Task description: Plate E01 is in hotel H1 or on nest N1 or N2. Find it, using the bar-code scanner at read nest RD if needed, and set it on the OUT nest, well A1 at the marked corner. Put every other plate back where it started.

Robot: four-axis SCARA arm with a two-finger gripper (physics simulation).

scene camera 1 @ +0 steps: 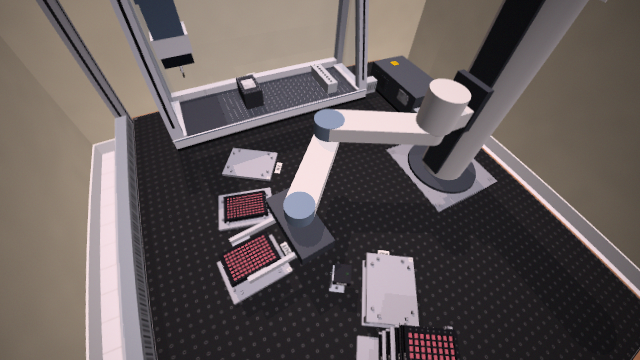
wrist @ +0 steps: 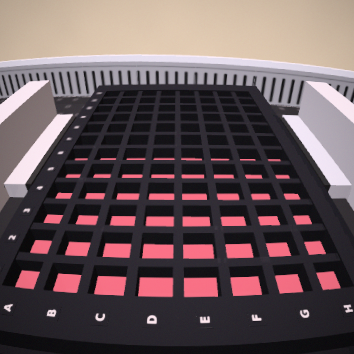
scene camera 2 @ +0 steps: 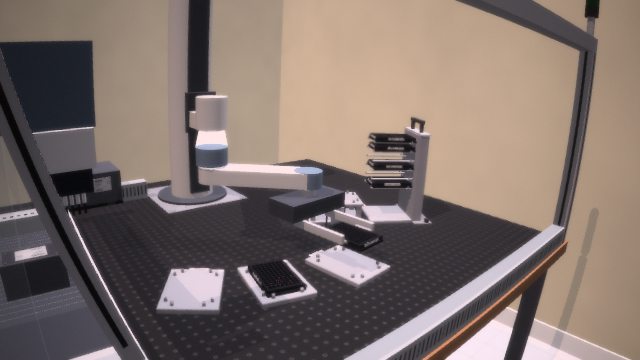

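Where they show: gripper, fingertip midpoint: [scene camera 1: 239,260] [wrist: 177,100] [scene camera 2: 358,233]; arm's base at its link origin: [scene camera 1: 439,167] [scene camera 2: 192,197].
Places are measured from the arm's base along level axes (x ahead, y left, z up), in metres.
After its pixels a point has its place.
My gripper [scene camera 1: 241,260] @(x 0.752, y 0.071, z 0.107 m) [scene camera 2: 357,233] @(x 0.752, y 0.071, z 0.107 m) [wrist: 177,100] @(x 0.752, y 0.071, z 0.107 m) is shut on a black plate [scene camera 1: 250,257] @(x 0.726, y 0.071, z 0.098 m) [scene camera 2: 359,237] @(x 0.755, y 0.071, z 0.099 m) [wrist: 175,204] @(x 0.699, y 0.066, z 0.101 m) with pink wells. The plate is level, raised above the OUT nest [scene camera 1: 250,291] @(x 0.757, y 0.124, z 0.024 m) [scene camera 2: 345,265] @(x 0.734, y 0.054, z 0.025 m) and apart from it. In the wrist view, well A1 is at the near left corner. Another plate [scene camera 1: 245,206] @(x 0.694, y -0.110, z 0.038 m) [scene camera 2: 276,277] @(x 0.704, y -0.120, z 0.036 m) sits on nest N1 [scene camera 1: 231,225] @(x 0.750, y -0.074, z 0.025 m) [scene camera 2: 280,300] @(x 0.767, y -0.155, z 0.024 m). Nest N2 [scene camera 1: 250,164] @(x 0.631, y -0.273, z 0.025 m) [scene camera 2: 192,290] @(x 0.638, y -0.285, z 0.025 m) holds no plate. Hotel H1 [scene camera 2: 417,175] @(x 0.637, y 0.440, z 0.164 m) holds several plates. Read nest RD [scene camera 1: 390,290] @(x 0.455, y 0.279, z 0.073 m) holds no plate. No bar code is readable.
The bar-code scanner [scene camera 1: 342,275] @(x 0.547, y 0.202, z 0.094 m) stands between the OUT nest and RD. A framed deck [scene camera 1: 200,112] with a black box [scene camera 1: 250,92] @(x 0.539, y -0.518, z 0.131 m) is at the back in scene camera 1. A dark instrument [scene camera 1: 402,80] @(x -0.063, y -0.372, z 0.128 m) stands beside the arm's column [scene camera 1: 480,115] @(x 0.059, y 0.046, z 0.297 m). A rail [scene camera 1: 132,225] @(x 1.004, y -0.173, z 0.050 m) runs along the table edge.
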